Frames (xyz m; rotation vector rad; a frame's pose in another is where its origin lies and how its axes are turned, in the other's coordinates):
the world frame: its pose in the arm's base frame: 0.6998 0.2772 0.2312 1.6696 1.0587 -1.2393
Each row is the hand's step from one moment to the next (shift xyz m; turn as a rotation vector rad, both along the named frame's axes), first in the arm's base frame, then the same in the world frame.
Working: the arm's base frame: its pose in the world frame: 0.0563 -0.5834 0.5259 -1.6696 -1.0587 1.2393

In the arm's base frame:
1: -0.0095 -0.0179 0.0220 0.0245 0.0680 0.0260
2: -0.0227 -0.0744 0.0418 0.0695 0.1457 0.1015
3: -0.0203 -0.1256 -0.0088 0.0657 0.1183 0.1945
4: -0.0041 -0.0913 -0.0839 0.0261 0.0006 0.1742
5: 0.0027 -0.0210 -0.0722 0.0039 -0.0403 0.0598
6: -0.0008 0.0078 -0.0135 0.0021 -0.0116 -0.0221
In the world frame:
1: -0.0260 -0.0003 0.0148 -0.0097 0.0024 -0.0762
2: -0.0568 0.0089 0.0670 -0.0623 0.0261 -0.1783
3: -0.0157 0.0231 0.1244 -0.1578 0.0422 -0.1717
4: 0.0657 0.0182 0.1037 -0.1644 0.0433 -0.0460
5: 0.0671 0.0018 0.0340 -0.0640 0.0240 0.0233
6: 0.0143 -0.0049 -0.0041 0.0199 0.0035 0.0148

